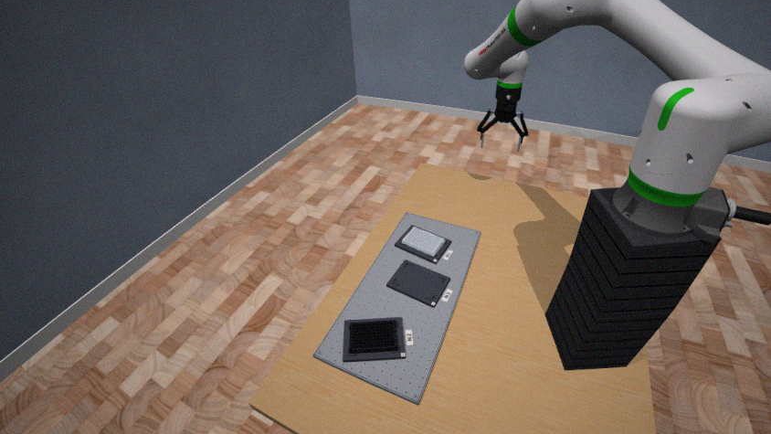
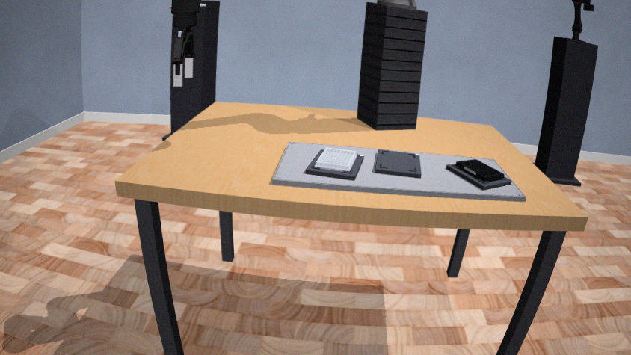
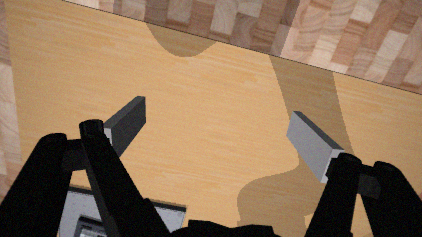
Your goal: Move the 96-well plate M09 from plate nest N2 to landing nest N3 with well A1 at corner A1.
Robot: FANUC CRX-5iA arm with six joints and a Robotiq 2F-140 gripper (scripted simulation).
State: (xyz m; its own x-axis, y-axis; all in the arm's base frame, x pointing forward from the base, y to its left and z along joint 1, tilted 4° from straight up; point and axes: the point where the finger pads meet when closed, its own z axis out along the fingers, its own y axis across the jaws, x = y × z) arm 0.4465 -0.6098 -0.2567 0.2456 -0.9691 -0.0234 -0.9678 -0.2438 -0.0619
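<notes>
Right now my hand is 89 cm to the right of the black 96-well plate M09, 16 cm above it and 7 cm short of it. Round my hand: landing nest N3: 66 cm to the left, 18 cm below, 5 cm ahead; then white plate M06: 49 cm to the left, 16 cm below, 11 cm ahead; then N3 label: 66 cm to the left, 18 cm below, 5 cm behind.
</notes>
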